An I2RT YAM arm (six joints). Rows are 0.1 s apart.
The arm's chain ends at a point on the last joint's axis. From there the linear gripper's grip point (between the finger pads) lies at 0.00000 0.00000 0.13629 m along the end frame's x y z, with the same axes.
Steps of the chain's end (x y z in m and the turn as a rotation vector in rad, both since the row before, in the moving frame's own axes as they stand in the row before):
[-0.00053, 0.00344, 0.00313, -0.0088, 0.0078, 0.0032]
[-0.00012, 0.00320, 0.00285, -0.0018, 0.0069, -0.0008]
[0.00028, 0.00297, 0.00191, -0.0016, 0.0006, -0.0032]
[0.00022, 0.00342, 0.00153, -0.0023, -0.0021, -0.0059]
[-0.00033, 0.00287, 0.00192, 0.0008, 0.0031, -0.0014]
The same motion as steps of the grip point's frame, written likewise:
[0.00053, 0.00464, 0.00312, -0.0088, 0.0078, 0.0032]
[0.00082, 0.00344, 0.00285, -0.0018, 0.0069, -0.0008]
[0.00036, 0.00319, 0.00191, -0.0016, 0.0006, -0.0032]
[-0.00007, 0.00373, 0.00153, -0.0023, -0.0021, -0.0059]
[0.00009, 0.00276, 0.00192, 0.0008, 0.0031, -0.0014]

